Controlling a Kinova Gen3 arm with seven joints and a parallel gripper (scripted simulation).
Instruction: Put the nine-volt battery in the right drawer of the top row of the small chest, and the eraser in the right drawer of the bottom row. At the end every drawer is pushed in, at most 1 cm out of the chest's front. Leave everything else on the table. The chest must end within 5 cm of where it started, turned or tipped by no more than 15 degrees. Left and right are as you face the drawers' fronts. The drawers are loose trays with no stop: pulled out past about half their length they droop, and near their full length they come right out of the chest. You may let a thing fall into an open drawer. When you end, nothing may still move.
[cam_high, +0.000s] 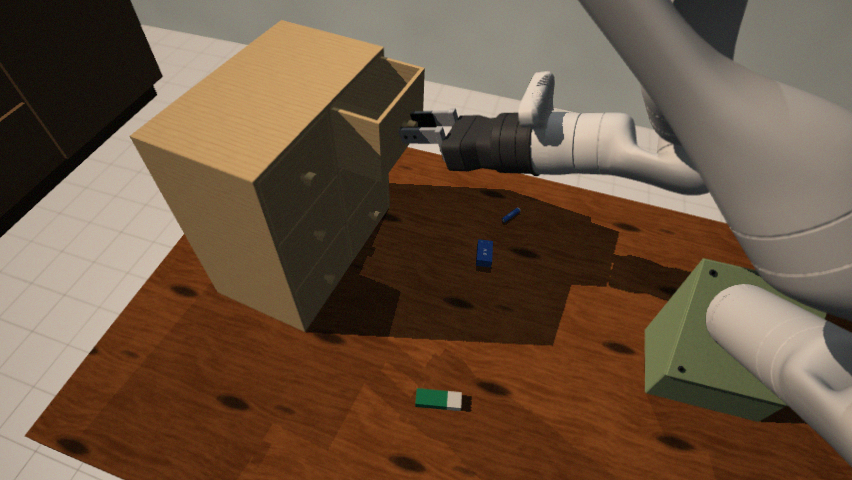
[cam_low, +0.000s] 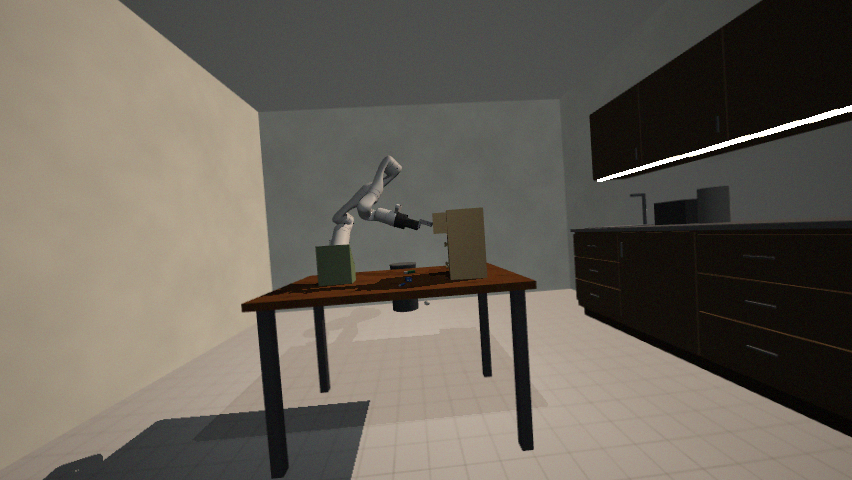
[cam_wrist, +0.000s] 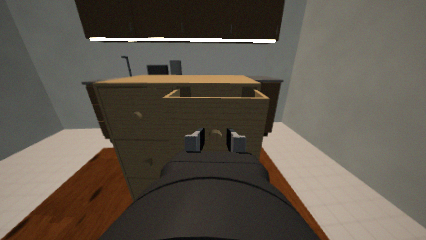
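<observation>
Now: hand 27 cm above the nine-volt battery, 11 cm past it and 5 cm to the left of it. Also, from my hand: eraser 27 cm below, 23 cm to the left, 15 cm behind; then small blue stick 27 cm below, 15 cm to the right, 13 cm behind.
</observation>
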